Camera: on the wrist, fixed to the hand. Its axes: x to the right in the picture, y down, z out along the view.
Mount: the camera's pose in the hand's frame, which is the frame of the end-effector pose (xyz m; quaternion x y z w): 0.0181 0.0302 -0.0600 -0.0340 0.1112 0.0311 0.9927
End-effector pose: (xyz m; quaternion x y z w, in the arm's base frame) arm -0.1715 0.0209 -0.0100 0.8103 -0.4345 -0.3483 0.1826
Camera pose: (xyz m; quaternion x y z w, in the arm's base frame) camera -0.1387 -0.0113 0.0422 0.8234 -0.4244 -0.2647 0.2680
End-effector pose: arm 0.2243 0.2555 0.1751 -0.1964 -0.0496 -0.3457 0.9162
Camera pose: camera 0.2550 0.2414 0.1143 -0.1892 0.0705 -0.3382 0.9191
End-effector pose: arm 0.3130 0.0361 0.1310 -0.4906 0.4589 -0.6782 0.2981
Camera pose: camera 0.2491 0.0283 0.1046 -0.4075 0.5270 -0.7029 0.2493
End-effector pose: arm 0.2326 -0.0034 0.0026 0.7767 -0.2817 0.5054 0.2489
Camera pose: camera 0.1791 0.0119 0.0443 0.6976 -0.2933 0.5863 0.2891
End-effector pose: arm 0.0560 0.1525 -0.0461 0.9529 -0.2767 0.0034 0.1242
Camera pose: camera 0.0591 0.1326 0.0205 0.9328 -0.2906 0.1038 0.1864
